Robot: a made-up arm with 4 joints. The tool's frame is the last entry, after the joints. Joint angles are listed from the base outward. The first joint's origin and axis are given. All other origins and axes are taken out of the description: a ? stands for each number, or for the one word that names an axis. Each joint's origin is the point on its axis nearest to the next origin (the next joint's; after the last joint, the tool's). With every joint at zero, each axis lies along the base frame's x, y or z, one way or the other. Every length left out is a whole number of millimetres.
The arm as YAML. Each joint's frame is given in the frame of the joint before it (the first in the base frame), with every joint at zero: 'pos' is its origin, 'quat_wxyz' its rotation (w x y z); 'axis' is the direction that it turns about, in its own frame. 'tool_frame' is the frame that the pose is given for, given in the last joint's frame.
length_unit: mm
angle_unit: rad
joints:
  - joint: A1
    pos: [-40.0, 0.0, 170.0]
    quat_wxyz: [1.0, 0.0, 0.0, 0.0]
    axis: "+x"
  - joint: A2
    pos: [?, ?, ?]
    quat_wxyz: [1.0, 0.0, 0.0, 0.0]
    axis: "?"
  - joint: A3
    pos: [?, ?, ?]
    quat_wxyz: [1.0, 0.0, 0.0, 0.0]
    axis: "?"
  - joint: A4
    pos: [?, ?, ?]
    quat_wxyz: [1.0, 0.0, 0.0, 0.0]
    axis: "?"
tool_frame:
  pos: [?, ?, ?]
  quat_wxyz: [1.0, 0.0, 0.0, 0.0]
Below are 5 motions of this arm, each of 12 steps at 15 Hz.
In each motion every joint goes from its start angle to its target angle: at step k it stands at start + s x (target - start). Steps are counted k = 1, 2, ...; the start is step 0. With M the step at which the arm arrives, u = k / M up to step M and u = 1 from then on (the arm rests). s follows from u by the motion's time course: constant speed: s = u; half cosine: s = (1 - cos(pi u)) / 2; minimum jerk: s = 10 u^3 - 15 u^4 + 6 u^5.
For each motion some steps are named. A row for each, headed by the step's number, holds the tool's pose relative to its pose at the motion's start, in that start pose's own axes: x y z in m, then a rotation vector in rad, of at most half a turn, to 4 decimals.
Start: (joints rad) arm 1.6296 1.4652 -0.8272 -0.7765
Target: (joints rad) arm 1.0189 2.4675 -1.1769 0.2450
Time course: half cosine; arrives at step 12
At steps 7, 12:
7: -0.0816 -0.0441 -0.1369 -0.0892 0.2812 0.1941
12: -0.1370 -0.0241 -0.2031 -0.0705 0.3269 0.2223

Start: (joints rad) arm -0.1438 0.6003 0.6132 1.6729
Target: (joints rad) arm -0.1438 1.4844 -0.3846 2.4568
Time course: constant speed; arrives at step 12
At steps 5, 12:
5: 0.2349 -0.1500 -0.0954 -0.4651 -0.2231 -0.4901
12: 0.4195 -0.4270 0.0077 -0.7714 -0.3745 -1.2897

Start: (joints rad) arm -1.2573 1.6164 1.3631 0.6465
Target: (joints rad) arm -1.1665 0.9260 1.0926 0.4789
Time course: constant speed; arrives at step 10
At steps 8, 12:
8: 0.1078 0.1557 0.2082 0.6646 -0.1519 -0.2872
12: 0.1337 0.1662 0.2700 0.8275 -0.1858 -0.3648

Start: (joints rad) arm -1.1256 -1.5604 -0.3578 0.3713
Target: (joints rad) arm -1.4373 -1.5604 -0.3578 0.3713
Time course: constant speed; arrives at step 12
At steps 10, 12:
10: 0.0564 0.0132 -0.0359 -0.0025 -0.2424 -0.0934
12: 0.0687 0.0152 -0.0414 -0.0030 -0.2909 -0.1120

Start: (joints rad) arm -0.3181 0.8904 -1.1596 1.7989
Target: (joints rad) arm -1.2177 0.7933 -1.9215 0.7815
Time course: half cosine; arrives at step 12
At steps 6, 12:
6: 0.0374 0.0495 0.1101 0.3957 -0.2751 -0.0285
12: -0.0081 0.0541 0.2571 0.8807 -0.6005 0.1002

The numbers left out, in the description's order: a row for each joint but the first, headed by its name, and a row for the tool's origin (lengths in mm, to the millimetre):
A2: xyz 0.0 150.0 90.0, axis +z
A3: xyz -70.0 -150.0 0.0, axis +y
A4: xyz 0.0 0.0 -170.0, axis -x
tool: xyz 0.0 210.0 -120.0

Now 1 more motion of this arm.
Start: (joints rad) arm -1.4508 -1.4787 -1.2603 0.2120
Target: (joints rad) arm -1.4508 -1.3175 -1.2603 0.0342
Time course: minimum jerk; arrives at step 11
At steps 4, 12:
4: -0.0005 0.0145 0.0134 0.0850 -0.0024 0.0124
12: -0.0036 0.0483 0.0570 0.3313 -0.0061 0.0491

